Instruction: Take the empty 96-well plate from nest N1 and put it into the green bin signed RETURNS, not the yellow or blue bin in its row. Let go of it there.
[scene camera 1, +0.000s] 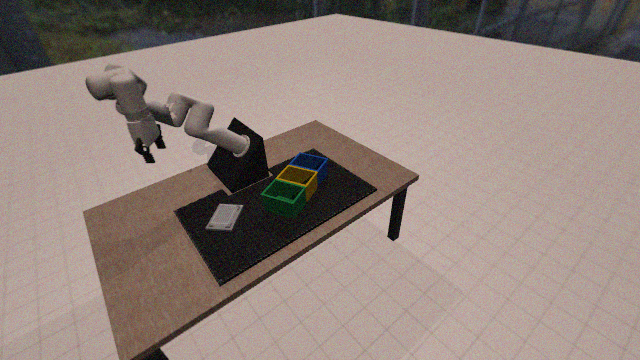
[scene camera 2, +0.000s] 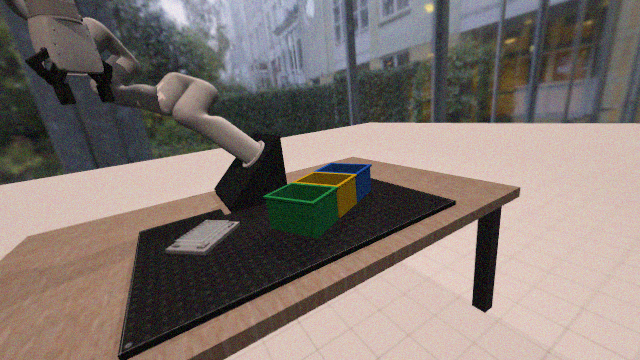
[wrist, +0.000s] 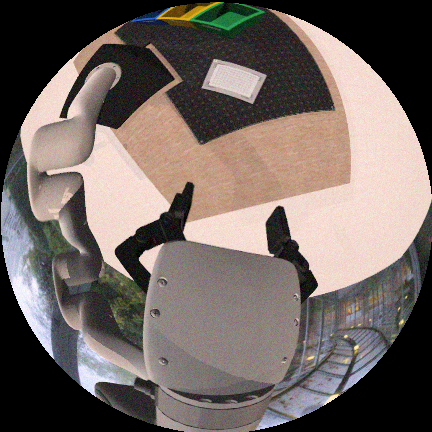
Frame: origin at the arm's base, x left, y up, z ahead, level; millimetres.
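Seen in the pictures: gripper, fingertip midpoint: (scene camera 1: 156, 155) (scene camera 2: 90, 103) (wrist: 233, 203); arm's base, origin of the base link: (scene camera 1: 241, 146) (scene camera 2: 254, 155) (wrist: 102, 77).
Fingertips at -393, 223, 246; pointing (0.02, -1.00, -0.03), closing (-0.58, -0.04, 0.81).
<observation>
Offsets run from my fingertips to a thing's middle, as dx, dy, dz. "pt": to the spot under its first point. Level surfaces: height alone.
A pale 96-well plate @[+161, -365, +42] (scene camera 1: 226, 215) (scene camera 2: 206, 234) (wrist: 235, 80) lies flat in the light grey nest (scene camera 1: 218, 228) (wrist: 256, 95) on the black mat. Whether its wells hold anything is too small to tell. The green bin (scene camera 1: 284, 204) (scene camera 2: 300, 216) (wrist: 231, 21) stands on the mat beside the nest, at the near end of a row of three in the scene views. No sign is readable on it. My gripper (scene camera 1: 155, 152) (scene camera 2: 87, 100) (wrist: 233, 203) is open and empty. It hangs high up, off to the side of the nest and beyond the table's edge in the wrist view.
The yellow bin (scene camera 1: 311, 189) (scene camera 2: 347, 198) (wrist: 181, 16) stands against the green one, with the blue bin @[pt +680, -330, +80] (scene camera 1: 322, 172) (scene camera 2: 364, 182) beyond it. The arm's black base (scene camera 1: 250, 172) (scene camera 2: 267, 175) (wrist: 135, 75) stands behind the mat @[dy -384] (scene camera 1: 235, 255) (scene camera 2: 210, 290) (wrist: 295, 60) on the wooden table @[dy -397] (scene camera 1: 140, 255) (scene camera 2: 65, 280) (wrist: 250, 155).
</observation>
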